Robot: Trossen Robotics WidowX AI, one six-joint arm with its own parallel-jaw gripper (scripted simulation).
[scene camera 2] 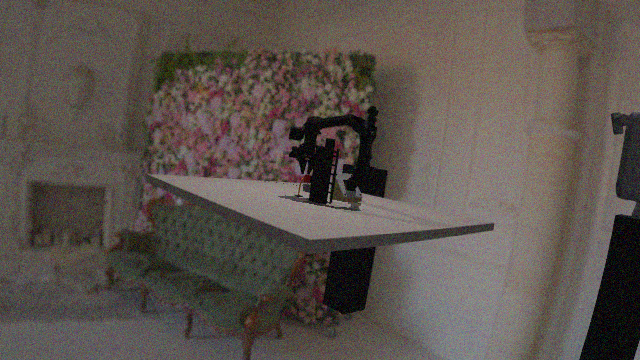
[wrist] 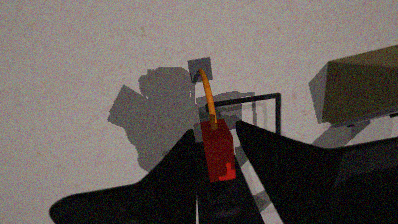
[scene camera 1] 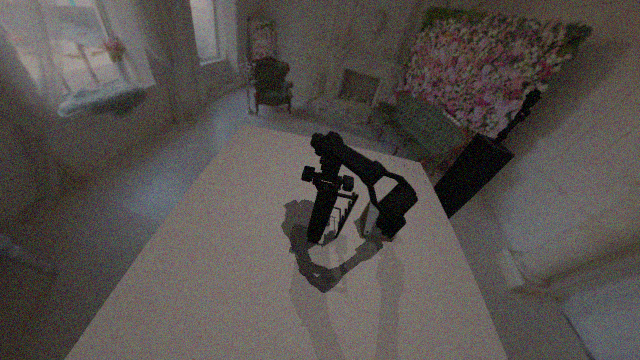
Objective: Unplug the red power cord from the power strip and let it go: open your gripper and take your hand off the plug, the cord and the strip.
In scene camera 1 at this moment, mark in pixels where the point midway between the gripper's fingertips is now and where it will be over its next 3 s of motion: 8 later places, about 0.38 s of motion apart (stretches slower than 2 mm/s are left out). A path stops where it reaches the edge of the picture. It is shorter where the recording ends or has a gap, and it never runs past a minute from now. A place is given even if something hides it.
My gripper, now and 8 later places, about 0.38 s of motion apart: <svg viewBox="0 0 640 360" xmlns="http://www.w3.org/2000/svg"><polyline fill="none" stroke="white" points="323,193 322,197 322,198 322,199 321,199 323,193 323,192 325,181 325,180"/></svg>
